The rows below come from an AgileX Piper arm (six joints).
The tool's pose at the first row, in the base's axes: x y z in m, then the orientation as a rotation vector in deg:
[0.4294, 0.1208, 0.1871, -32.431, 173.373, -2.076]
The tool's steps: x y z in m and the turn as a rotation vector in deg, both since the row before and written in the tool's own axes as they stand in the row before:
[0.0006, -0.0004, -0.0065, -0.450, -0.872, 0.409]
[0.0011, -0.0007, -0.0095, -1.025, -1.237, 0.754]
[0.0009, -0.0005, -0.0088, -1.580, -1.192, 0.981]
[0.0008, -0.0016, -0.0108, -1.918, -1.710, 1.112]
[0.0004, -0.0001, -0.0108, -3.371, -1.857, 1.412]
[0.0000, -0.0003, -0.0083, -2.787, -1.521, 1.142]
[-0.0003, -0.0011, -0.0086, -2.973, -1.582, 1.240]
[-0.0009, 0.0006, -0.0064, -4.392, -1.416, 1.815]
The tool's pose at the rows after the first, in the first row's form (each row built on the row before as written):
[0.4286, 0.1203, 0.1936, -31.715, 172.722, -1.124]
[0.4271, 0.1192, 0.2030, -30.478, 171.894, 0.803]
[0.4256, 0.1182, 0.2117, -28.969, 171.215, 3.544]
[0.4243, 0.1158, 0.2223, -27.214, 170.041, 6.885]
[0.4227, 0.1145, 0.2329, -25.167, 168.789, 12.385]
[0.4217, 0.1128, 0.2410, -23.512, 167.621, 16.863]
[0.4211, 0.1100, 0.2492, -21.723, 166.284, 21.574]
[0.4208, 0.1090, 0.2556, -19.365, 164.955, 28.365]

